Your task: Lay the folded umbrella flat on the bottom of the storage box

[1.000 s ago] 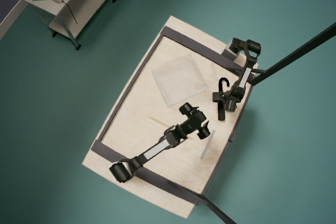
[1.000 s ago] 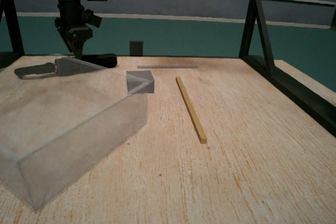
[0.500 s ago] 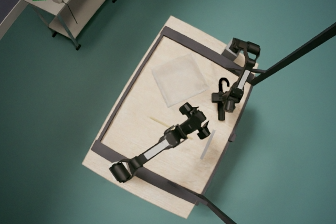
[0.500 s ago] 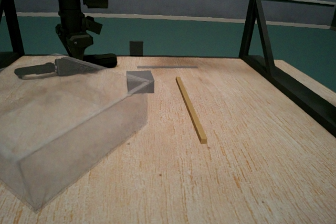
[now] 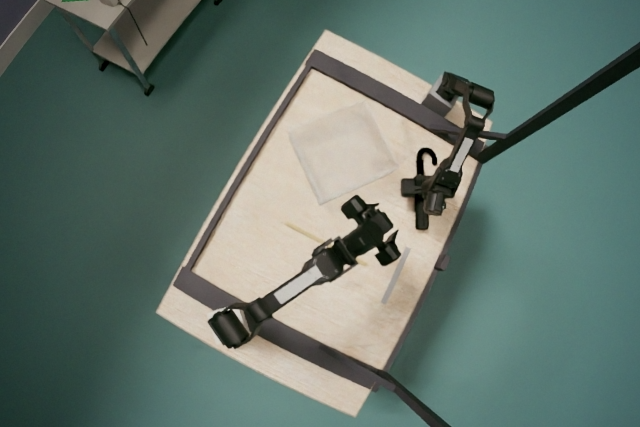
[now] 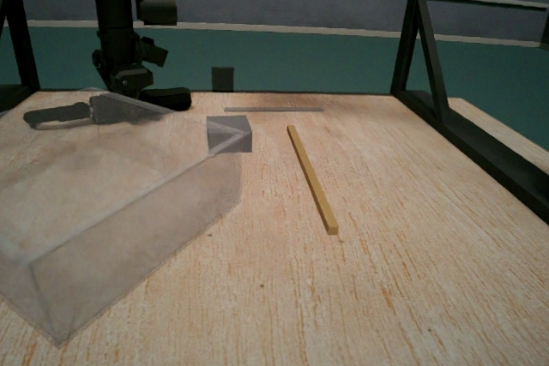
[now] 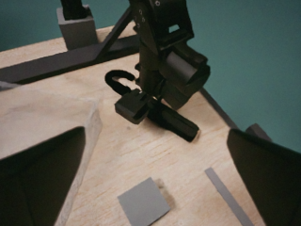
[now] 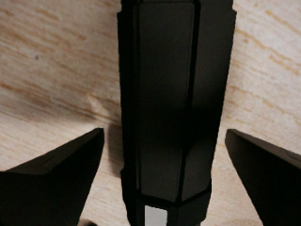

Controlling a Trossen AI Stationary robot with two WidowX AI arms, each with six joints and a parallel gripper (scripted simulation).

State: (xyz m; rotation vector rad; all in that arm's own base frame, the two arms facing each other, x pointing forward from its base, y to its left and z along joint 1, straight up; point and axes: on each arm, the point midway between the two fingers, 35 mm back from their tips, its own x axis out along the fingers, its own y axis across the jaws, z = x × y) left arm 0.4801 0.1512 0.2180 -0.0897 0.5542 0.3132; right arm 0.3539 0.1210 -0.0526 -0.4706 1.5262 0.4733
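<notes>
Right now the folded umbrella is 30 mm to the right of my right hand and 30 mm below it. Also, from my right hand: storage box 290 mm ahead, 100 mm to the left; grey block 210 mm to the left, 60 mm ahead, 30 mm below; grey strip 270 mm to the left, 120 mm behind, 50 mm below.
</notes>
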